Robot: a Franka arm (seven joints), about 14 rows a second.
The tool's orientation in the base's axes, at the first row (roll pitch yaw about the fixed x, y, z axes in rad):
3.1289 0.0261 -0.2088
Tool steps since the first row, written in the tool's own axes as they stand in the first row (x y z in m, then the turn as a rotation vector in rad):
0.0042 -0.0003 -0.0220 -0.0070 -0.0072 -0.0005
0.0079 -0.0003 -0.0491 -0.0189 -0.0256 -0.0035
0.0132 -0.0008 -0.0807 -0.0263 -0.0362 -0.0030
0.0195 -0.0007 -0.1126 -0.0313 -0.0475 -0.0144
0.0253 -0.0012 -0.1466 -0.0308 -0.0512 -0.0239
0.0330 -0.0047 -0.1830 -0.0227 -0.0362 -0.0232
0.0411 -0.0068 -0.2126 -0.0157 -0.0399 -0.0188
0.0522 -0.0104 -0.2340 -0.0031 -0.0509 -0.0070
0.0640 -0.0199 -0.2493 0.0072 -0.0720 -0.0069
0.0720 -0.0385 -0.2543 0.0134 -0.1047 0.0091
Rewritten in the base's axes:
0.0048 -0.0004 0.0219 -0.0053 0.0085 0.0006
0.0092 -0.0010 0.0489 -0.0131 0.0290 0.0037
0.0153 -0.0014 0.0803 -0.0181 0.0409 0.0032
0.0224 -0.0026 0.1120 -0.0204 0.0531 0.0146
0.0291 -0.0030 0.1459 -0.0189 0.0566 0.0240
0.0384 -0.0010 0.1820 -0.0141 0.0403 0.0233
0.0476 -0.0004 0.2114 -0.0066 0.0424 0.0187
0.0598 0.0010 0.2324 0.0077 0.0505 0.0064
0.0737 0.0080 0.2473 0.0221 0.0690 0.0058
0.0855 0.0245 0.2518 0.0345 0.0996 -0.0108

